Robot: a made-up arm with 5 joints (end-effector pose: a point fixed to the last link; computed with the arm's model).
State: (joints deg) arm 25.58 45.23 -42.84 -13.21 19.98
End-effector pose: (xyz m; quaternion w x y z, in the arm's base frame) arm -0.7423 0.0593 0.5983 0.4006 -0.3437 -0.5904 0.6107
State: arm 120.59 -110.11 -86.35 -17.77 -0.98
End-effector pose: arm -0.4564 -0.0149 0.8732 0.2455 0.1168 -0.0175 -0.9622
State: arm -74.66 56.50 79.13 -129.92 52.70
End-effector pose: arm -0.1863 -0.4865 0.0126 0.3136 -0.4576 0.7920 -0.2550
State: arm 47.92 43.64 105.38 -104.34 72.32
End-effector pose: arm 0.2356 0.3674 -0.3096 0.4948 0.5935 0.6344 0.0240
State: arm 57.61 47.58 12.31 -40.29 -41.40
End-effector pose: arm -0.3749 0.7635 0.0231 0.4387 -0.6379 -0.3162 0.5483
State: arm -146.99 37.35 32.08 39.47 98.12
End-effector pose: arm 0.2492 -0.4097 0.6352 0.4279 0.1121 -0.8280 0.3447
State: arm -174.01 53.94 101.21 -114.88 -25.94
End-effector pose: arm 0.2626 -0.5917 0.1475 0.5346 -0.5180 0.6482 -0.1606
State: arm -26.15 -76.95 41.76 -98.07 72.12
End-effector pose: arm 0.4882 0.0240 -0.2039 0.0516 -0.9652 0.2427 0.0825
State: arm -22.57 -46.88 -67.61 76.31 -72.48
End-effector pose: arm 0.1375 0.0327 0.2805 0.4379 0.4982 -0.0785 -0.7442
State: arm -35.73 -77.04 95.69 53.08 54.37
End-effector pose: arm -0.2483 -0.2817 0.3860 0.8027 -0.0389 -0.5645 0.1883
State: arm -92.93 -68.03 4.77 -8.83 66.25
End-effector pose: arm 0.5911 0.3193 -0.0088 0.1935 0.9090 -0.2055 0.3066
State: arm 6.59 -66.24 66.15 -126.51 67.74
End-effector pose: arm 0.2785 -0.0882 -0.2086 0.3758 -0.7816 0.4906 0.0855
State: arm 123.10 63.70 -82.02 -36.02 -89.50
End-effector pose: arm -0.4089 0.7839 0.5431 0.5346 -0.1098 -0.2717 0.7927
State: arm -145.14 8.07 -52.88 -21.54 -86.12
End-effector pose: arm 0.5028 0.5659 0.4548 0.9391 -0.2581 -0.0967 0.2052
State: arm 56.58 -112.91 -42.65 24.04 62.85
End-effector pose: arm 0.1575 -0.3641 0.7069 0.2827 -0.1137 0.8029 -0.5124
